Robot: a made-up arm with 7 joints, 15 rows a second.
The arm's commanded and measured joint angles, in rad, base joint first. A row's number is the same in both.
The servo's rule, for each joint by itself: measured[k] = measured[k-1] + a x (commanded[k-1-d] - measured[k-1]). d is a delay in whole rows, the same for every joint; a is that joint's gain. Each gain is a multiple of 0.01, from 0.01 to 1. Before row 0 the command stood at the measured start. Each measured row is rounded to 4 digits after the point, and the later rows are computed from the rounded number. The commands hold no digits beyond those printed.
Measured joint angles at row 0:
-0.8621 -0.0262 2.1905 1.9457 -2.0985 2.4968 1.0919
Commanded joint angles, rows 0 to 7:
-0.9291 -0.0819 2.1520 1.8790 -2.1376 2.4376 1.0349
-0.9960 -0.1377 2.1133 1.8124 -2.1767 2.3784 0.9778
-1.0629 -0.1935 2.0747 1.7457 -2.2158 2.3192 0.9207
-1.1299 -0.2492 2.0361 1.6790 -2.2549 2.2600 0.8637
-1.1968 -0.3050 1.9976 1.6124 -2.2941 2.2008 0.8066
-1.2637 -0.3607 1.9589 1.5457 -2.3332 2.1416 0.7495
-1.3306 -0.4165 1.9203 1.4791 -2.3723 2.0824 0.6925
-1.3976 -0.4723 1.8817 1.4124 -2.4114 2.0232 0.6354
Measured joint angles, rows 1 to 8:
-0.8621 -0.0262 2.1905 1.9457 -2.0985 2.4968 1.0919
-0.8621 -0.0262 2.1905 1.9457 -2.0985 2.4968 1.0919
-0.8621 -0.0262 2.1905 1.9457 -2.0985 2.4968 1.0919
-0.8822 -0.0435 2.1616 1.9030 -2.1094 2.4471 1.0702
-0.9163 -0.0727 2.1254 1.8450 -2.1282 2.3894 1.0351
-0.9603 -0.1101 2.0874 1.7814 -2.1527 2.3304 0.9916
-1.0112 -0.1532 2.0489 1.7159 -2.1813 2.2713 0.9430
-1.0669 -0.2003 2.0104 1.6497 -2.2129 2.2121 0.8912
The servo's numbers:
d 3
a 0.30 0.31 0.75 0.64 0.28 0.84 0.38

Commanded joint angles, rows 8 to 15:
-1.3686 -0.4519 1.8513 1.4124 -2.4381 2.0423 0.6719
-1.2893 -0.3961 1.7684 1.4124 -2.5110 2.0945 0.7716
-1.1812 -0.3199 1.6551 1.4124 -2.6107 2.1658 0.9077
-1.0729 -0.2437 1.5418 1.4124 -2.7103 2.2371 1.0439
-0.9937 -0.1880 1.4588 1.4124 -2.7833 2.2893 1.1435
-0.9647 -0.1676 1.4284 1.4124 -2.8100 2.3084 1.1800
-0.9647 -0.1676 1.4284 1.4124 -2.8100 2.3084 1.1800
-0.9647 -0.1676 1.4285 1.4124 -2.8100 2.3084 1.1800
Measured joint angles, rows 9 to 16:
-1.1259 -0.2500 1.9718 1.5831 -2.2466 2.1529 0.8374
-1.1873 -0.3016 1.9332 1.5165 -2.2818 2.0937 0.7823
-1.2504 -0.3545 1.8946 1.4499 -2.3181 2.0345 0.7265
-1.2859 -0.3847 1.8621 1.4259 -2.3517 2.0411 0.7058
-1.2869 -0.3882 1.7918 1.4173 -2.3963 2.0860 0.7308
-1.2552 -0.3670 1.6893 1.4142 -2.4563 2.1530 0.7980
-1.2005 -0.3288 1.5787 1.4130 -2.5274 2.2236 0.8914
-1.1385 -0.2852 1.4888 1.4126 -2.5991 2.2788 0.9872

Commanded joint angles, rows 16 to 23:
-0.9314 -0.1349 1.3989 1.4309 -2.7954 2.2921 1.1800
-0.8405 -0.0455 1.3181 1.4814 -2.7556 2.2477 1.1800
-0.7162 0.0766 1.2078 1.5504 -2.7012 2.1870 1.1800
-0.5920 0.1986 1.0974 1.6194 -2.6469 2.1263 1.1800
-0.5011 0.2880 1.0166 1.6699 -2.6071 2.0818 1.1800
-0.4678 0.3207 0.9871 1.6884 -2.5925 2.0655 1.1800
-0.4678 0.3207 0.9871 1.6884 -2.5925 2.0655 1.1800
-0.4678 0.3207 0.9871 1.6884 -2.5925 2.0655 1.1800
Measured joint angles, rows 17 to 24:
-1.0864 -0.2487 1.4435 1.4125 -2.6582 2.3037 1.0605
-1.0499 -0.2236 1.4322 1.4124 -2.7007 2.3076 1.1059
-1.0243 -0.2062 1.4294 1.4124 -2.7313 2.3083 1.1341
-0.9964 -0.1841 1.4065 1.4242 -2.7492 2.2947 1.1515
-0.9496 -0.1411 1.3402 1.4608 -2.7510 2.2552 1.1623
-0.8796 -0.0736 1.2409 1.5181 -2.7371 2.1979 1.1690
-0.7933 0.0108 1.1333 1.5829 -2.7118 2.1378 1.1732
-0.7056 0.0967 1.0458 1.6386 -2.6825 2.0908 1.1758

